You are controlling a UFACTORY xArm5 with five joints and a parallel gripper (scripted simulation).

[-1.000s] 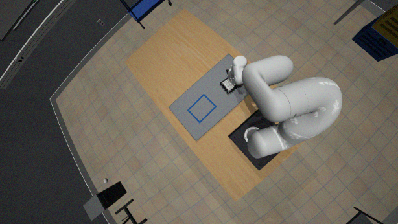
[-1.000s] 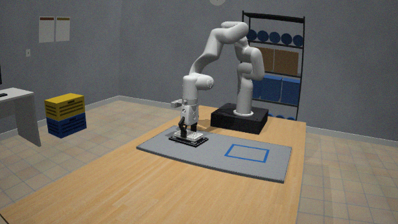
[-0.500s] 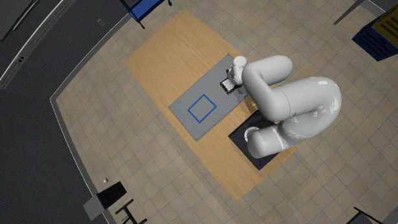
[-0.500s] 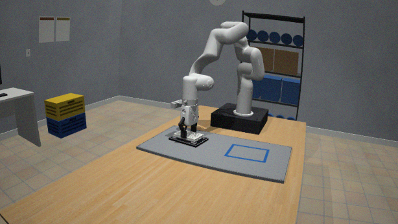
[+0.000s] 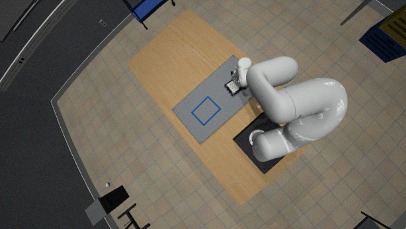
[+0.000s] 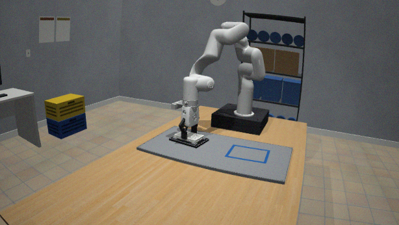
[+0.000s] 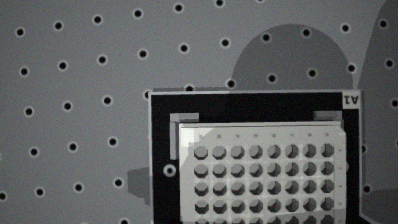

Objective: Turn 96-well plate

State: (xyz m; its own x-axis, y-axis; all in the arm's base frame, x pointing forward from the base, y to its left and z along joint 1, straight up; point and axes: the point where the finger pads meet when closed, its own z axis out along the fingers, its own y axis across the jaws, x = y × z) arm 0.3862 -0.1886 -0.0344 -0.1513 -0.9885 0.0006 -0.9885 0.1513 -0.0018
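Right now the white 96-well plate is 10 mm below my hand. Round my hand: black plate nest: 30 mm below; then A1 mark: 60 mm behind, 70 mm to the right, 20 mm below.
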